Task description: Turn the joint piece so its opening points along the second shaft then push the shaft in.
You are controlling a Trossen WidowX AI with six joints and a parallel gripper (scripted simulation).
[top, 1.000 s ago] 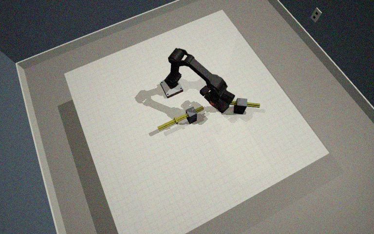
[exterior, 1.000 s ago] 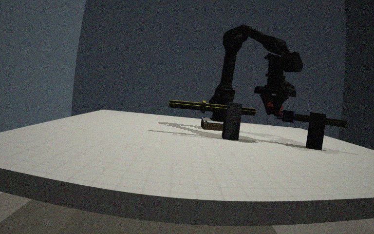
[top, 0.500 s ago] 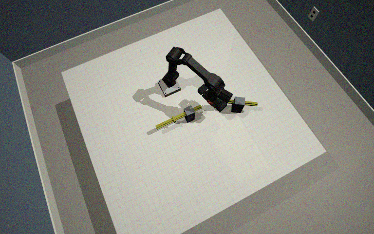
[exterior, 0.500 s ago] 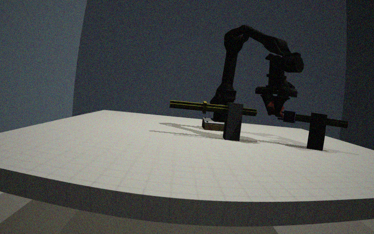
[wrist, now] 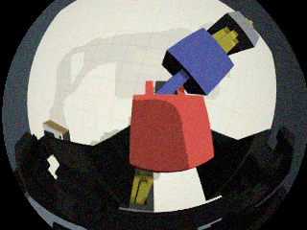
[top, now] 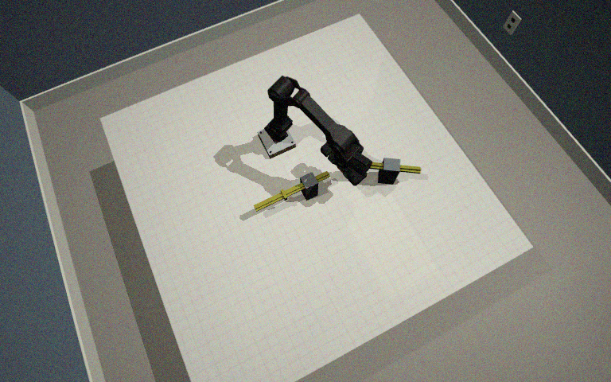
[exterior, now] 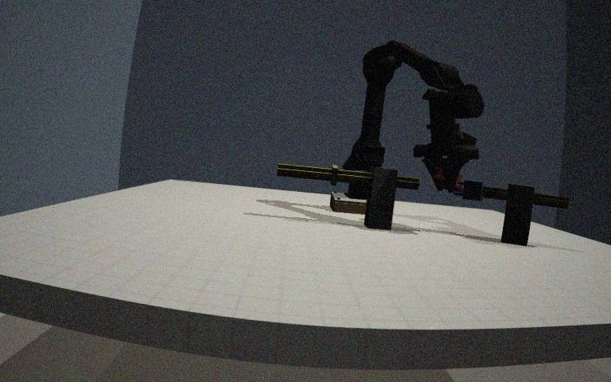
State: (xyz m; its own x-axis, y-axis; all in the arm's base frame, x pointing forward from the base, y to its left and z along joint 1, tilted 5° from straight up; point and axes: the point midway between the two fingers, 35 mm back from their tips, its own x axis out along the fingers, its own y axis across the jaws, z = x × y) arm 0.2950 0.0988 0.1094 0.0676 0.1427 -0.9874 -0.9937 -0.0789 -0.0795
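My gripper tip is now 10 mm to the right of the red joint piece and 30 mm below it.
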